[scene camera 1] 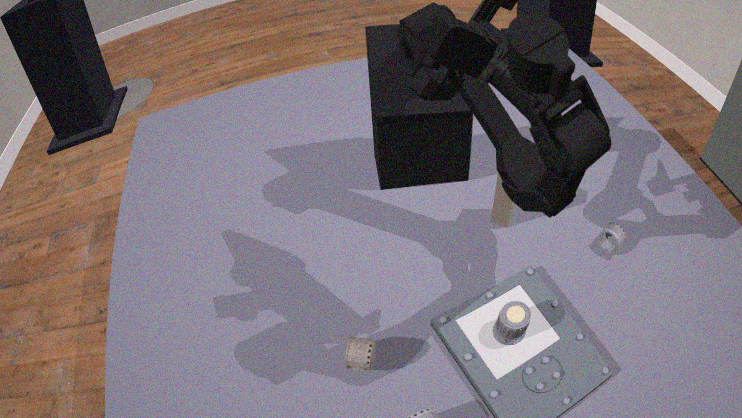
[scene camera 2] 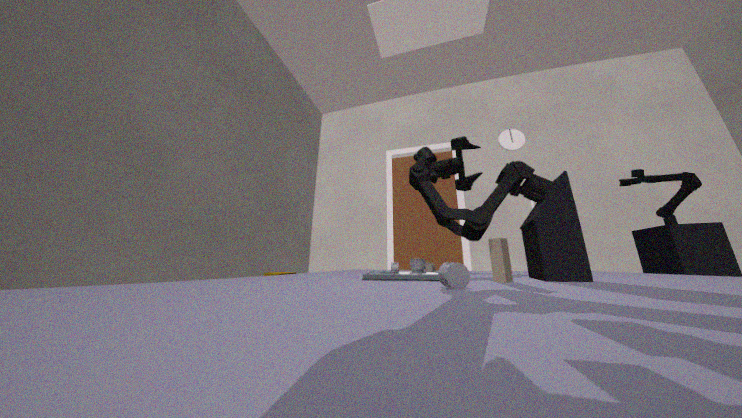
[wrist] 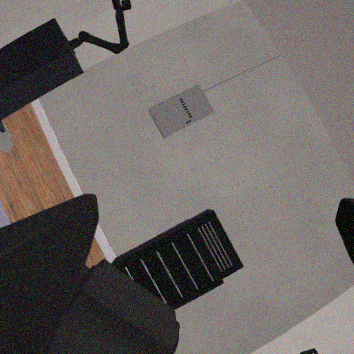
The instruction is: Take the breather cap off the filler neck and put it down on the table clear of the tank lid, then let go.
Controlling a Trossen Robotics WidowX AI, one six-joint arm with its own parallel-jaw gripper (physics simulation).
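Frame: origin at the arm's base, x left, y back, z up, level; centimetres.
Where they show: gripper, fingertip midpoint: (scene camera 2: 480,160) (wrist: 221,208); arm's base, link origin: (scene camera 2: 546,192) (wrist: 69,338).
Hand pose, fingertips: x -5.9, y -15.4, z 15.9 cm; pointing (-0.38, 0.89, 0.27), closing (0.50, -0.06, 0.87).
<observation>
Each offset is from my fingertips to the centre of the thing. "pt": to the spot under its first point.
The breather cap @(dx +6.3, dy -24.1, dz -36.6 cm) (scene camera 1: 514,317) (scene camera 2: 417,265) is a dark grey cylinder with a cream disc on top. It stands upright in the white square on the grey-green tank lid @(pt dx +17.2, dy -33.8, dz -39.5 cm) (scene camera 1: 592,355) (scene camera 2: 399,277). The filler neck under it cannot be made out. My gripper (scene camera 2: 479,160) (wrist: 221,208) is open and empty. In the second scene view it is high above the table, well away from the cap and lid, with its fingers pointing sideways toward the arm's base. The wrist view shows wall and floor between and beyond the fingers; cap and lid do not show there.
A cream ribbed cylinder @(dx -14.8, dy -21.5, dz -38.6 cm) (scene camera 1: 359,354) lies on the table left of the lid. A pale ring-like part @(dx +31.9, dy -15.2, dz -38.6 cm) (scene camera 1: 612,237) lies beyond the lid at the right; another shows at the bottom edge. A wooden block @(dx +14.1, dy -2.2, dz -35.6 cm) (scene camera 1: 502,207) (scene camera 2: 500,259) stands near the black pedestal (scene camera 1: 423,150) (scene camera 2: 555,244).
</observation>
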